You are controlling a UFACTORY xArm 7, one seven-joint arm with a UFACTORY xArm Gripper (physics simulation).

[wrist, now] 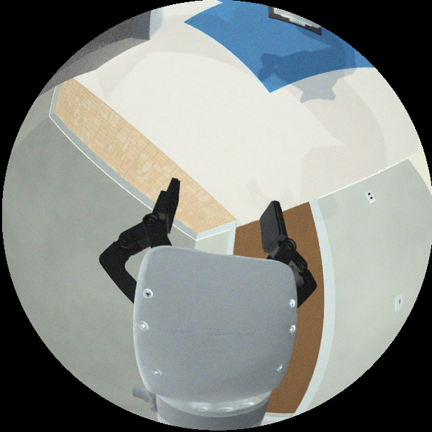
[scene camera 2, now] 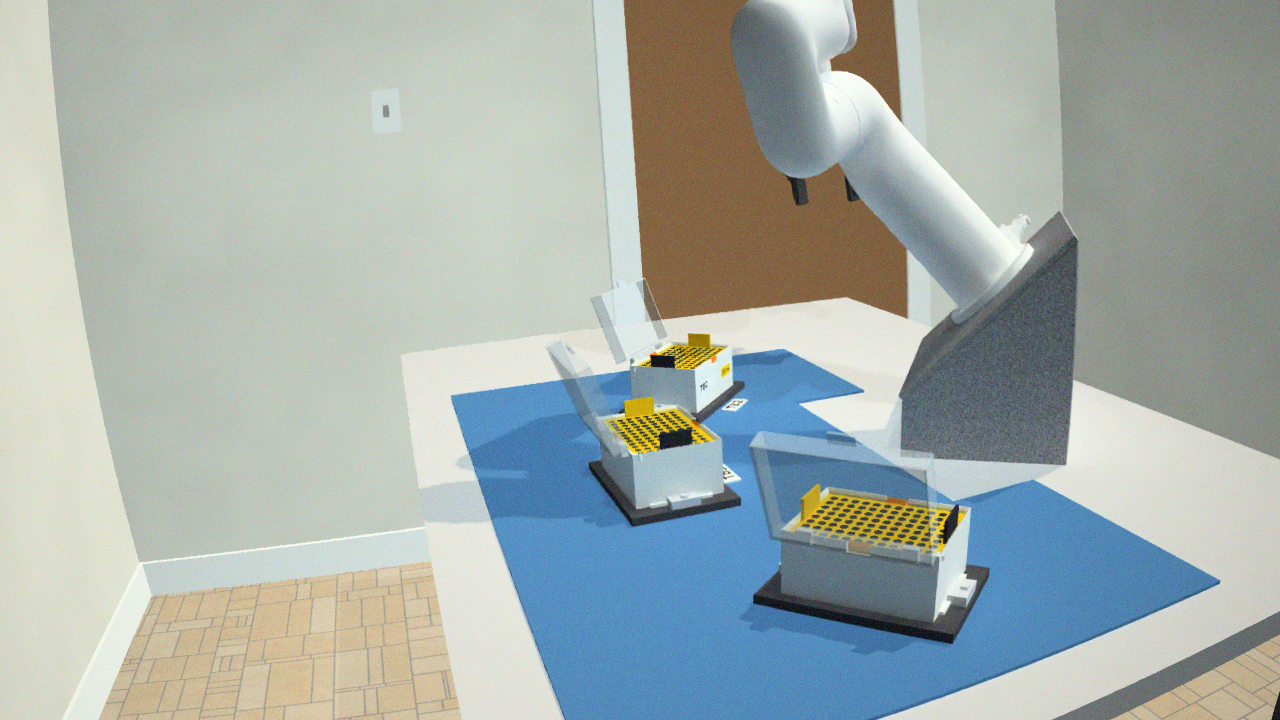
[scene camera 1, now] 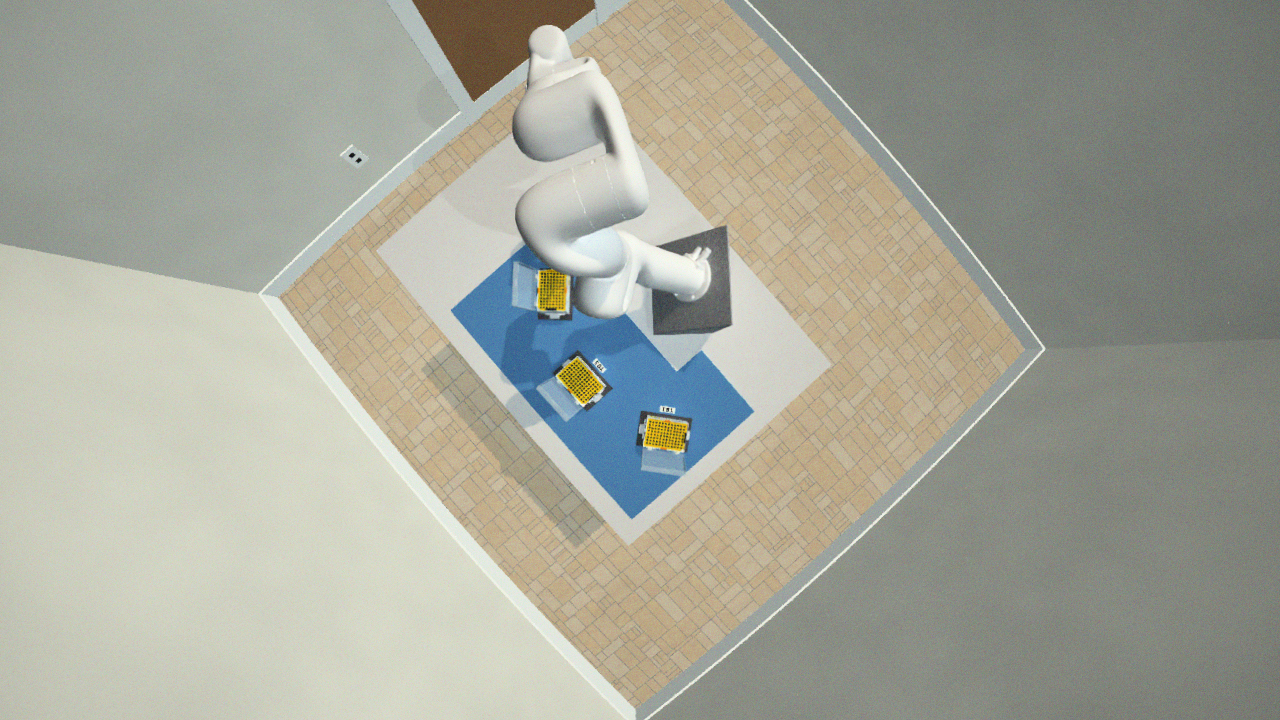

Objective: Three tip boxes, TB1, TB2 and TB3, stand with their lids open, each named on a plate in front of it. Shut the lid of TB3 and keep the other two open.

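Places are measured from the arm's base along level axes (x left, y back, z up), in metres.
Pixels of known places: gripper, fingertip midpoint: (scene camera 2: 828,202); arm's base, link origin: (scene camera 2: 994,286) (scene camera 1: 690,278).
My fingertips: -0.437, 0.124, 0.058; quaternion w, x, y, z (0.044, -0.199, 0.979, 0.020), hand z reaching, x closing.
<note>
Ahead of a thing's pixels: the offset from my fingertips to its top centre, as dx, dy, dz. "*": to the spot under its first point. Level surfaces: height alone.
The back box @[+0.143, -0.353, -0.148] (scene camera 1: 554,291) (scene camera 2: 666,385) reads as TB2. Its clear lid @[* +0.069, -0.394, -0.115] (scene camera 1: 523,284) (scene camera 2: 629,317) stands open. The middle box @[+0.355, -0.513, -0.148] (scene camera 1: 581,381) (scene camera 2: 675,474) seems to be TB3; its plate @[* +0.369, -0.454, -0.212] (scene camera 2: 729,472) is partly hidden. Its clear lid (scene camera 1: 559,398) (scene camera 2: 577,380) stands open, leaning away from the plate side. The front box @[+0.636, -0.495, -0.148] (scene camera 1: 665,434) (scene camera 2: 854,577) seems to be TB1, with its lid @[* +0.674, -0.566, -0.123] (scene camera 1: 663,461) (scene camera 2: 841,461) open. My gripper (scene camera 2: 825,191) (wrist: 224,199) is open and empty, high above the table and away from the boxes. The arm hides it in scene camera 1.
The boxes stand on dark bases on a blue mat @[dz -0.214] (scene camera 1: 626,488) (scene camera 2: 626,617) (wrist: 235,30) on the white table @[dz -0.217] (scene camera 1: 778,358) (scene camera 2: 429,385) (wrist: 225,110). The arm's grey pedestal (scene camera 1: 716,300) (scene camera 2: 993,394) stands beside the mat. Part of a box base (wrist: 312,28) shows in the wrist view.
</note>
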